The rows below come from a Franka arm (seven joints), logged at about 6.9 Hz.
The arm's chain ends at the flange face. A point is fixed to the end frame.
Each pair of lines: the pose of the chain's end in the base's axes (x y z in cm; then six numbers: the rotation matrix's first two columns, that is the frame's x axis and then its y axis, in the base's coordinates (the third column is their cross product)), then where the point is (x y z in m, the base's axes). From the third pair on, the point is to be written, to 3 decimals.
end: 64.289 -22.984 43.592 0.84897 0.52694 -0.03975 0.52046 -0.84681 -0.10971
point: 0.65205 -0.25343 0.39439
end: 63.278 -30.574 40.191 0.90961 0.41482 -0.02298 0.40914 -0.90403 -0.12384
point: 0.63925 -0.32948 0.35996
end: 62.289 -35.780 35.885 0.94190 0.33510 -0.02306 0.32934 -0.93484 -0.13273
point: 0.627 -0.382 0.317
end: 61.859 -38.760 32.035 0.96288 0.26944 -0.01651 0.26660 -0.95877 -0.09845
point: 0.622 -0.413 0.279
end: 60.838 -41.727 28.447 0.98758 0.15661 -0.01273 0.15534 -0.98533 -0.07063
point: 0.609 -0.444 0.244
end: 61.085 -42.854 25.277 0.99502 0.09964 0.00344 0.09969 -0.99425 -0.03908
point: 0.611 -0.456 0.213
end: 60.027 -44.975 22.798 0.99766 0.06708 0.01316 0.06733 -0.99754 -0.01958
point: 0.600 -0.478 0.189
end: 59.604 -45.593 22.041 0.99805 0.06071 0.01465 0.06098 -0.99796 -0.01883
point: 0.595 -0.485 0.181
